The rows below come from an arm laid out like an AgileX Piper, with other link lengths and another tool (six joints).
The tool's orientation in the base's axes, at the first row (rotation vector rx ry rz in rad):
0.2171, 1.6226, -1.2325
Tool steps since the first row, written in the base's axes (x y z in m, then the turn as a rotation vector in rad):
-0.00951, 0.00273, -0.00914, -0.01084, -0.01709, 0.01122
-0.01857, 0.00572, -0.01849, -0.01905, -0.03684, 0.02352
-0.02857, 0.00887, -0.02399, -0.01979, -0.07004, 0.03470
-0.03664, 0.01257, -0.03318, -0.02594, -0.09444, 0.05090
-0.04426, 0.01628, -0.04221, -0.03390, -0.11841, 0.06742
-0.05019, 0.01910, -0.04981, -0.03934, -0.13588, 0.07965
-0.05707, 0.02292, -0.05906, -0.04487, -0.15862, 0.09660
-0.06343, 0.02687, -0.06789, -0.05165, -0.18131, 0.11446
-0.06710, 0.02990, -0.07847, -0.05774, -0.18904, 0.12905
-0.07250, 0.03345, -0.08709, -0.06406, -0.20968, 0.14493
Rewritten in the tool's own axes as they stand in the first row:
0.01037, 0.00050, -0.00858, 0.00291, -0.02165, 0.00764
0.02061, 0.00153, -0.01710, 0.00489, -0.04343, 0.01907
0.02813, -0.00029, -0.02606, 0.00998, -0.06575, 0.04559
0.03751, 0.00163, -0.03453, 0.00986, -0.09064, 0.06220
0.04655, 0.00374, -0.04272, 0.01010, -0.11672, 0.07740
0.05407, 0.00571, -0.04908, 0.00997, -0.13560, 0.08871
0.06292, 0.00849, -0.05692, 0.00829, -0.15978, 0.10444
0.07114, 0.01143, -0.06452, 0.00642, -0.18530, 0.11943
0.07995, 0.01676, -0.06987, 0.00069, -0.20159, 0.12281
0.08775, 0.02002, -0.07655, -0.00066, -0.22469, 0.13634

